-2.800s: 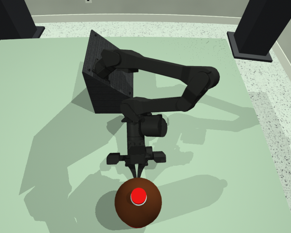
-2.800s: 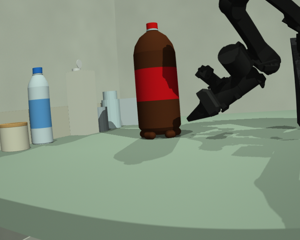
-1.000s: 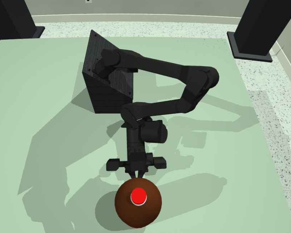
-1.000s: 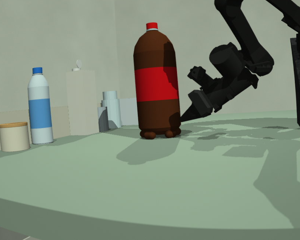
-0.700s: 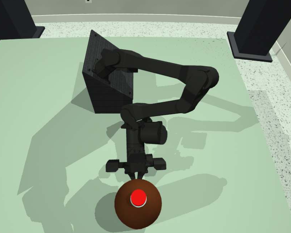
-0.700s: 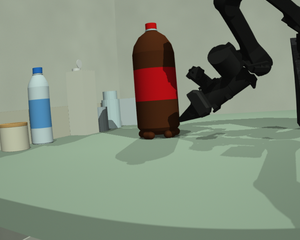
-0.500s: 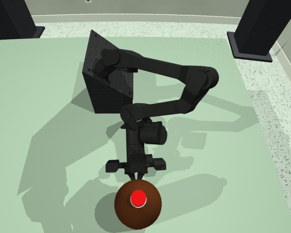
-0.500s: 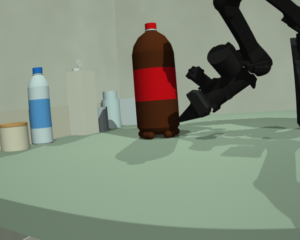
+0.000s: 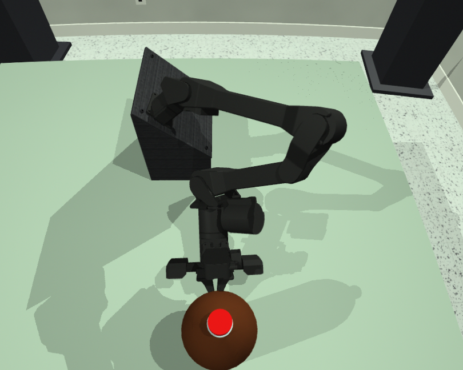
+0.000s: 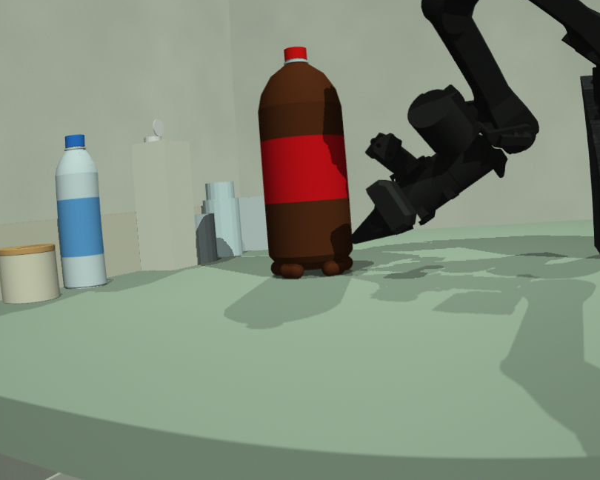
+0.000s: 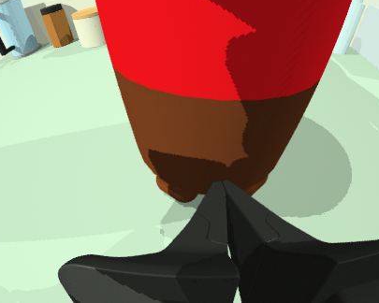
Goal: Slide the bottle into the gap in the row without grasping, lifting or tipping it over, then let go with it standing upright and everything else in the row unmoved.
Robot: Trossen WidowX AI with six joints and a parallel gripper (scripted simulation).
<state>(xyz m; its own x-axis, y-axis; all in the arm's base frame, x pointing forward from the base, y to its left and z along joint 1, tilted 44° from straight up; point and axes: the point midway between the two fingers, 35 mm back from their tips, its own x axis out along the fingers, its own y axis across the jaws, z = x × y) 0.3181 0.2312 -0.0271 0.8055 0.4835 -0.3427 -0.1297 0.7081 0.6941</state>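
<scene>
The brown cola bottle is 90 mm ahead of my hand, 10 mm to the left of it and 90 mm above it. The rest, counted from my hand: cream canister 360 mm ahead, 270 mm to the left, 20 mm below; then grey cup 400 mm ahead, 140 mm to the right, 40 mm below; then blue-labelled water bottle 380 mm ahead, 160 mm to the left, 50 mm above.
</scene>
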